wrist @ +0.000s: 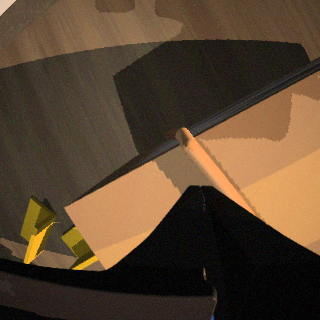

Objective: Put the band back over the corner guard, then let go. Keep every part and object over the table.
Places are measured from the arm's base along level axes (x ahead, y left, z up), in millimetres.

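Where they show: gripper, fingertip midpoint: (198,196).
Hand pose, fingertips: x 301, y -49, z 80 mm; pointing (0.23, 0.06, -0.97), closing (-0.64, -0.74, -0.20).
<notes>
Things, the pixels of their top centre, and the offset from my fingertips. "pt": a spot on its surface instead. Level surfaces: height alone.
- box, surface spot: (115,205) pt dz -34, dx +12, dy +51 mm
- box's dark far side, surface spot: (250,97) pt dz -97, dx +11, dy -44 mm
- wood-grained table, surface height: dz -180 mm
My gripper (198,196) is shut and empty, its black fingertips together over the tan top of a box (115,205). A narrow, rounded tan strip (215,169), which looks like the band, runs across the box top from its far edge towards the fingers. Its lower end passes behind the right finger. I cannot tell whether the fingertips touch it. Two yellow angled pieces, which look like corner guards, lie left of the box: one (36,227) farther left, the other (79,244) close to the box corner. The fingers hide the near part of the box.
The box's dark far side (250,97) shows as a thin slanting line. Beyond it is the wood-grained table (65,105), with a dark angular shadow (200,80) across it. A pale patch shows at the top left corner. The black gripper body covers the bottom of the view.
</notes>
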